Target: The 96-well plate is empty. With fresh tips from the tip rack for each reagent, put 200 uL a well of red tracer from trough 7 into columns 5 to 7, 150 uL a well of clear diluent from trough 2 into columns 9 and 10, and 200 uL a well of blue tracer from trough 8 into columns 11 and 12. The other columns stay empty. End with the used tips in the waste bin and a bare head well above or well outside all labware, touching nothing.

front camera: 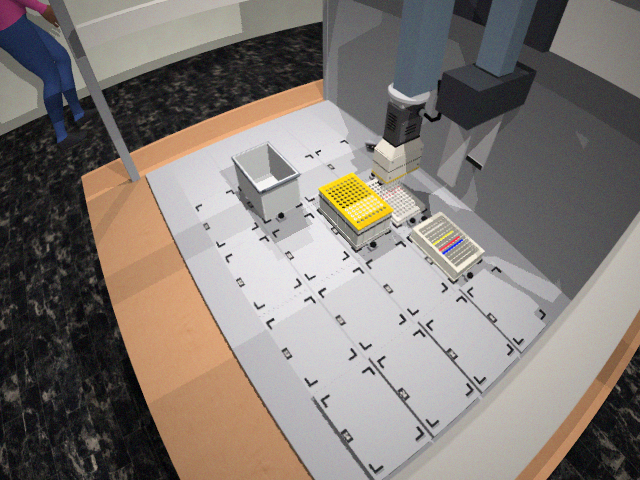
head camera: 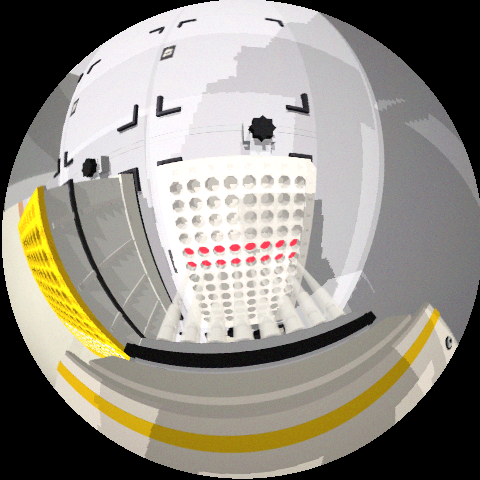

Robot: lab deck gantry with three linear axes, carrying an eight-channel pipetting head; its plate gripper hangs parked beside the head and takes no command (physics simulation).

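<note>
The white 96-well plate (front camera: pixel 414 212) (head camera: pixel 166 175) has red liquid in columns 5 and 6, seen in both views; columns 1 to 4 look empty. The pipetting head (front camera: pixel 397 157) is low over the plate. Its eight pale tips (head camera: pixel 243 325) reach down towards the rows beyond the red ones; their ends are hard to make out. The yellow tip rack (front camera: pixel 356 201) (head camera: pixel 50 285) shows dark holes in its far part and white ones in its near part. The trough block (front camera: pixel 447 245) shows yellow, red and blue strips. The parked gripper's fingers cannot be made out clearly.
The grey open waste bin (front camera: pixel 281 198) stands beyond the tip rack on the left. A dark grey block (front camera: pixel 483 95) hangs beside the head on its own blue column. Black corner marks and small knobs are on the deck. A grey wall rises behind the plate.
</note>
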